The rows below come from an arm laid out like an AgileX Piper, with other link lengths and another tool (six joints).
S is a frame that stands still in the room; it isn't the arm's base.
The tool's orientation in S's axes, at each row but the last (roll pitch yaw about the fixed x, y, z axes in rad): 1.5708 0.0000 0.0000; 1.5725 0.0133 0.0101; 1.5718 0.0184 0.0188; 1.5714 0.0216 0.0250; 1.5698 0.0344 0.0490; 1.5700 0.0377 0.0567
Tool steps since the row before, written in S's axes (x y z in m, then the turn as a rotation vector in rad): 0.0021 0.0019 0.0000 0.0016 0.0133 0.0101; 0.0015 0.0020 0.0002 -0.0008 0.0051 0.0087; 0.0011 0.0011 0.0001 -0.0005 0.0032 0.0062; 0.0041 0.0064 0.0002 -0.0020 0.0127 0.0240; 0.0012 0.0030 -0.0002 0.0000 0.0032 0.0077; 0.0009 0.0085 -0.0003 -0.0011 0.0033 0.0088
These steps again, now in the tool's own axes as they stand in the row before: 0.0021 0.0000 -0.0019 0.0016 0.0101 -0.0133; 0.0015 0.0002 -0.0020 -0.0009 0.0087 -0.0051; 0.0011 0.0001 -0.0011 -0.0006 0.0062 -0.0032; 0.0043 0.0003 -0.0063 -0.0022 0.0240 -0.0128; 0.0014 -0.0002 -0.0029 -0.0001 0.0077 -0.0032; 0.0014 -0.0002 -0.0084 -0.0012 0.0088 -0.0034
